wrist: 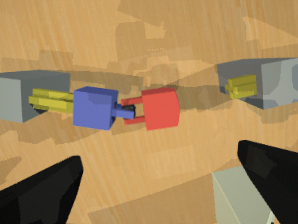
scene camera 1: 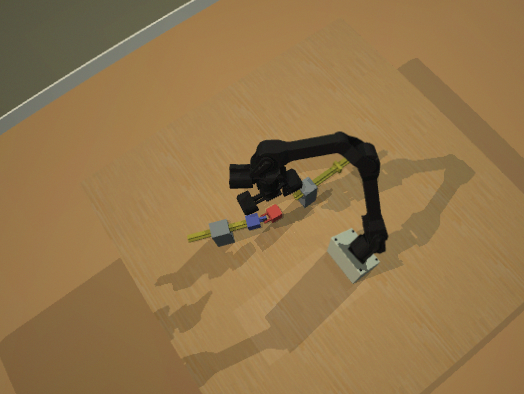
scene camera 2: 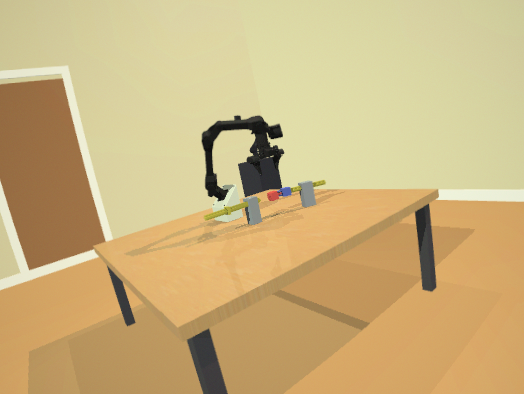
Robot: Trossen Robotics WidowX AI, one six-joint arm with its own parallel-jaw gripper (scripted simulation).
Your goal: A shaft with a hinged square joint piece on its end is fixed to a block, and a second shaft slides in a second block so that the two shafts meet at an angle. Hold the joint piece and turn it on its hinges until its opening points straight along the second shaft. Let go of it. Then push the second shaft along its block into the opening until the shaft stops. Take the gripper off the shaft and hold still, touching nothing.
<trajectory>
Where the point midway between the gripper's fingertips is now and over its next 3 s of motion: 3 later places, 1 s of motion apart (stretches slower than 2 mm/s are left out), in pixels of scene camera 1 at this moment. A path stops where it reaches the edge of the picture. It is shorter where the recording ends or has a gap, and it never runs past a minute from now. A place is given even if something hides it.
The gripper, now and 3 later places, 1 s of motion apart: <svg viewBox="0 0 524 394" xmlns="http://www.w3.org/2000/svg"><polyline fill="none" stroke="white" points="270,202 293,193 294,193 293,195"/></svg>
</trajectory>
